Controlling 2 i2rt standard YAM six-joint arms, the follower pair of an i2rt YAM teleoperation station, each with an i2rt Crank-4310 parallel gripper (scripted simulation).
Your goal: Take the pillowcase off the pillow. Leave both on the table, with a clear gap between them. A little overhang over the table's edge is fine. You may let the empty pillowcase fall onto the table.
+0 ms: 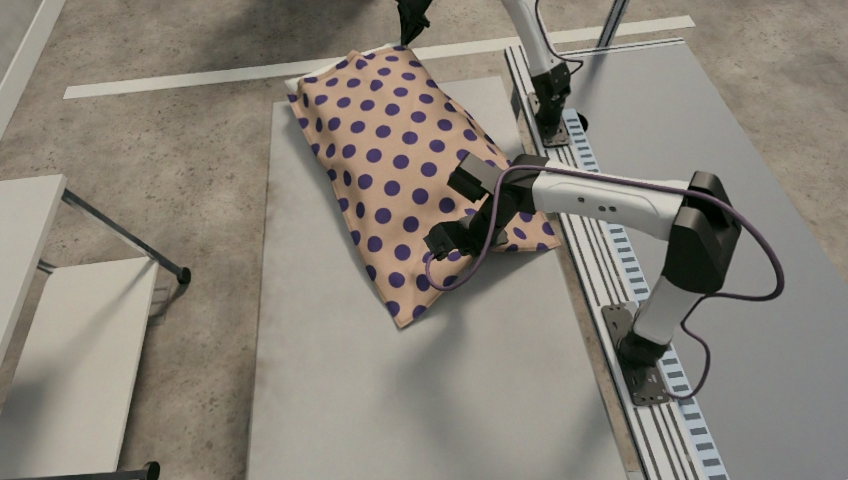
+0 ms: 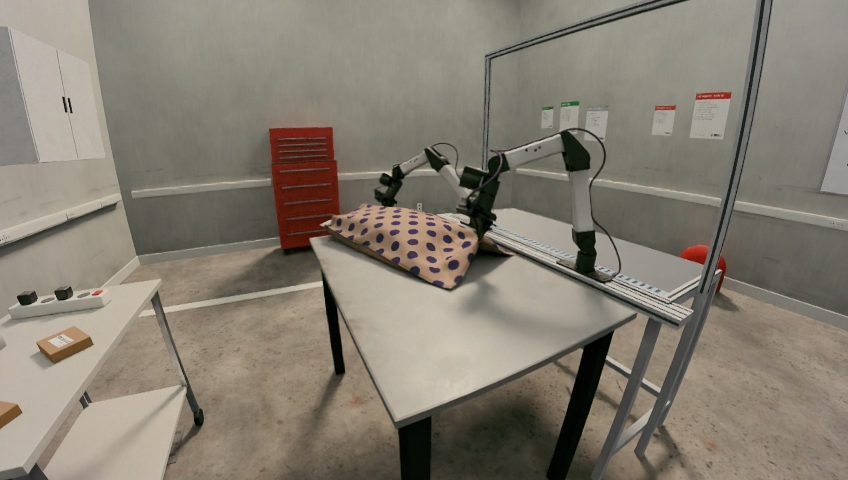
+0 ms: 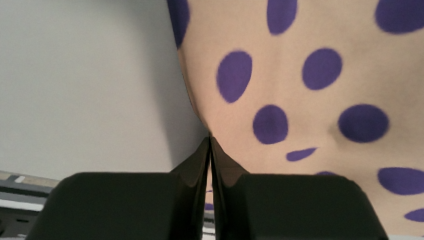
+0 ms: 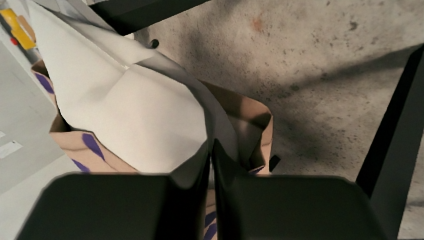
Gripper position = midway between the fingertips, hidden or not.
I see my left gripper [image 3: 210,140], my right gripper [image 4: 212,141], a white pillow [image 4: 145,108] and a pillowcase [image 1: 389,138].
The pillowcase is seen too in image 2 [image 2: 438,250] and in image 3 [image 3: 297,94].
